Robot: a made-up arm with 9 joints. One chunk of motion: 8 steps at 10 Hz.
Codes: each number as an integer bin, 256 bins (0 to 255) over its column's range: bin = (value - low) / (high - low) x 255, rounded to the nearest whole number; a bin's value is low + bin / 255 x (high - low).
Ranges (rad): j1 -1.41..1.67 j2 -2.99..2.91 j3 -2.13..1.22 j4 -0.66..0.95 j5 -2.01..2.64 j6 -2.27..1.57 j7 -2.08..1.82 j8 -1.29..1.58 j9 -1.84..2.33
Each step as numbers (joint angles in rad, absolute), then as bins.
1 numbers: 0.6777 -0.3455 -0.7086 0.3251 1.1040 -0.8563 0.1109 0.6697 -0.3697
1 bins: 173 114 108 156 171 94 143 174 90
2 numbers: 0.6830 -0.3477 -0.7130 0.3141 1.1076 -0.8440 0.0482 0.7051 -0.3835
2 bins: 173 114 108 154 171 95 139 177 89
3 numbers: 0.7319 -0.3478 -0.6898 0.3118 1.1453 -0.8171 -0.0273 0.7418 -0.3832
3 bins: 177 114 110 154 173 96 134 181 89
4 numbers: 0.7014 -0.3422 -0.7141 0.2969 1.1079 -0.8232 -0.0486 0.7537 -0.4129
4 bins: 175 114 108 152 171 96 133 182 87
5 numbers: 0.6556 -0.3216 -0.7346 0.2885 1.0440 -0.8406 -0.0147 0.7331 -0.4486
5 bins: 171 115 106 150 167 95 135 180 85
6 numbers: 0.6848 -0.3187 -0.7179 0.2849 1.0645 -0.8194 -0.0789 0.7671 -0.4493
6 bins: 173 115 107 150 169 96 131 183 85
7 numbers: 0.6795 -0.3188 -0.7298 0.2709 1.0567 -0.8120 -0.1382 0.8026 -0.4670
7 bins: 173 115 107 147 168 97 127 186 84
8 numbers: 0.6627 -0.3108 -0.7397 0.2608 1.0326 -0.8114 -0.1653 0.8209 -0.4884
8 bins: 172 116 106 146 167 97 125 188 83
